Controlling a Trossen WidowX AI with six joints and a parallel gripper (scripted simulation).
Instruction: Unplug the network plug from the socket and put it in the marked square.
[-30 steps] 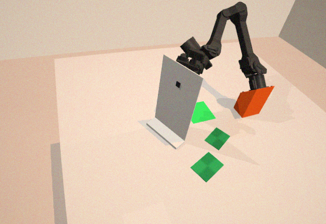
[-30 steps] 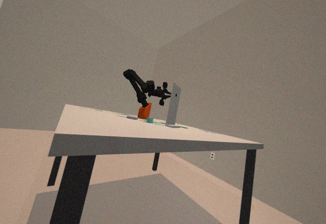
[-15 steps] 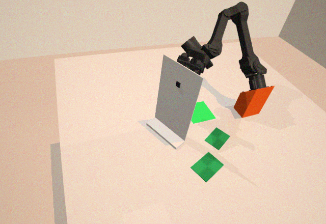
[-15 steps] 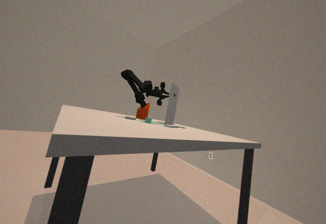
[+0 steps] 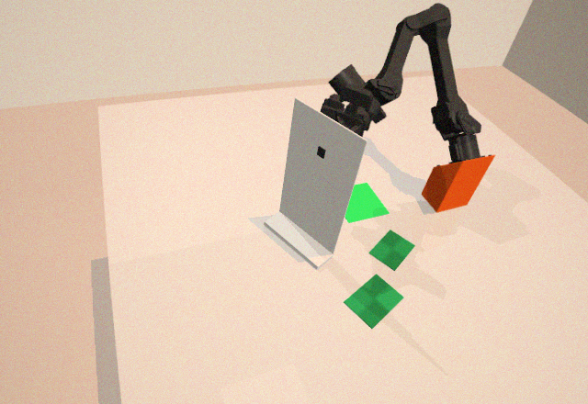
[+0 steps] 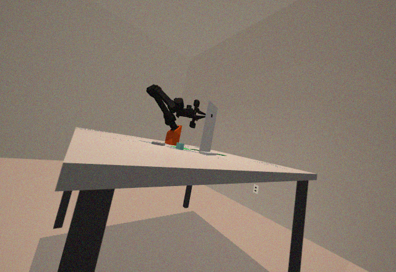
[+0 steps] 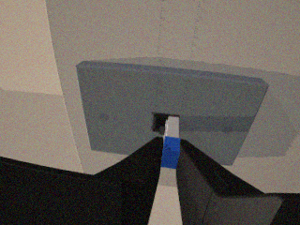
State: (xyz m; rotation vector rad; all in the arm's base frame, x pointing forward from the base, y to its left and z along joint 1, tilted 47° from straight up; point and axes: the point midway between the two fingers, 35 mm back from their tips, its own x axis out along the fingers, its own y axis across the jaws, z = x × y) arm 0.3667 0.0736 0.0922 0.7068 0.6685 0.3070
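Right now my gripper tip is 240 mm above the bright green square, 150 mm past it and 60 mm to the left of it. Round my gripper tip: thin pale tab (10 mm ahead); blue plug (right at my gripper tip); grey upright panel (90 mm below, 30 mm ahead, 20 mm to the left).
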